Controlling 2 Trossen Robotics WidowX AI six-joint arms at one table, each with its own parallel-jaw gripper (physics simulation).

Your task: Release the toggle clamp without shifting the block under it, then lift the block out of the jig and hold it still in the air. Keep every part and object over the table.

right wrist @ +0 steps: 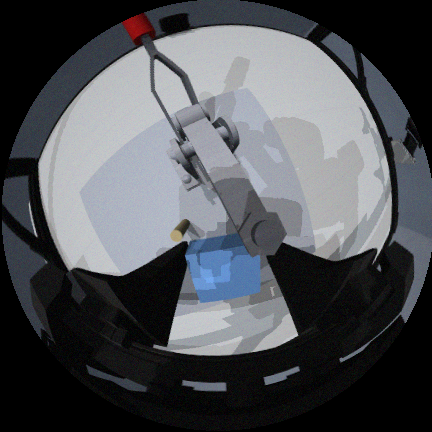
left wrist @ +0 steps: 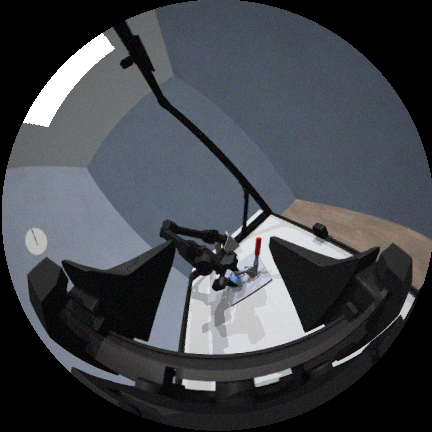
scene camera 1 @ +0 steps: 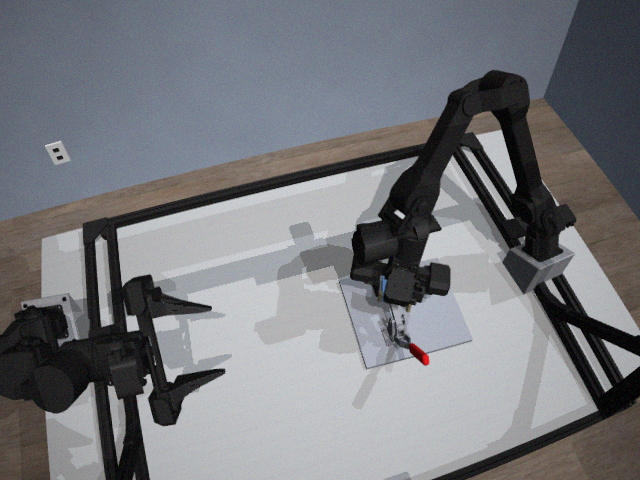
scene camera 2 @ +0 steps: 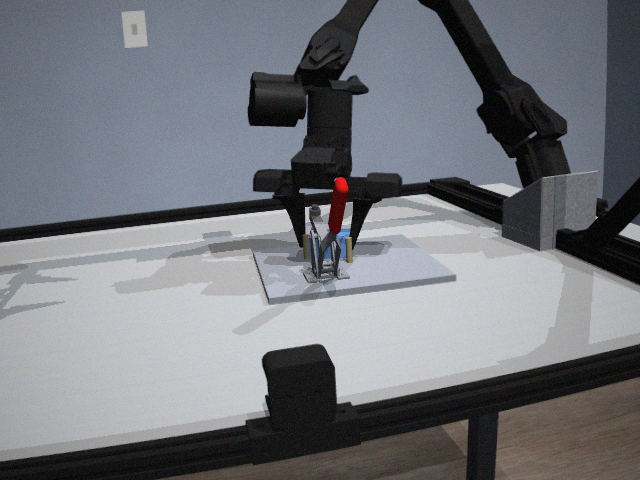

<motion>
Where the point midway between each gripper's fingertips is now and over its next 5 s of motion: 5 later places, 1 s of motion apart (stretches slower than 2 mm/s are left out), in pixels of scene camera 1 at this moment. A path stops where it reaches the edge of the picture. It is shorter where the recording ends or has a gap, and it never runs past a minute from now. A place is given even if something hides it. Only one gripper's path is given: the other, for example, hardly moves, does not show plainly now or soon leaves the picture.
My right gripper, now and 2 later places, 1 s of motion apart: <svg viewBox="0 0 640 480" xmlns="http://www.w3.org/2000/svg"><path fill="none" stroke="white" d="M393 297L392 282L404 252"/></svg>
</motion>
